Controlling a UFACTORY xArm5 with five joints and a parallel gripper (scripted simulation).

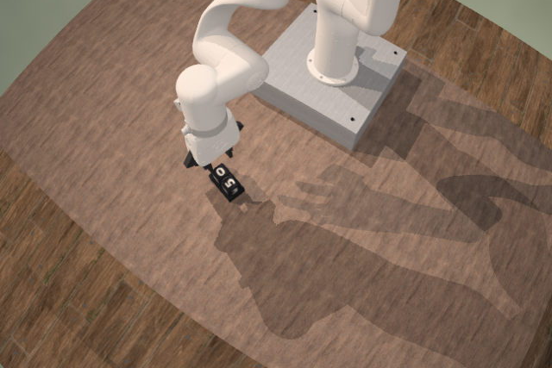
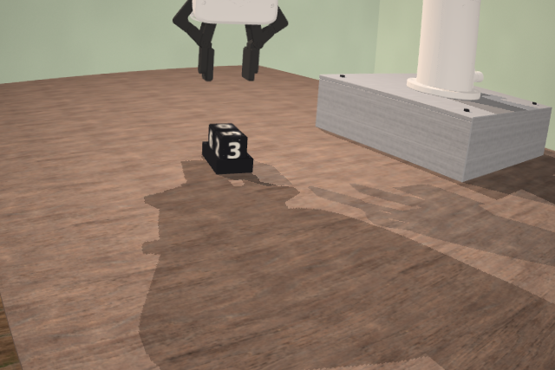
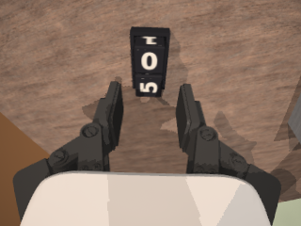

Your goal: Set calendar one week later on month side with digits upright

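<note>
Right now the cube is 1 cm ahead of my hand, 3 cm to the left of it and 9 cm below it. Round my hand: tray: 1 cm ahead, 2 cm to the left, 11 cm below.
</note>
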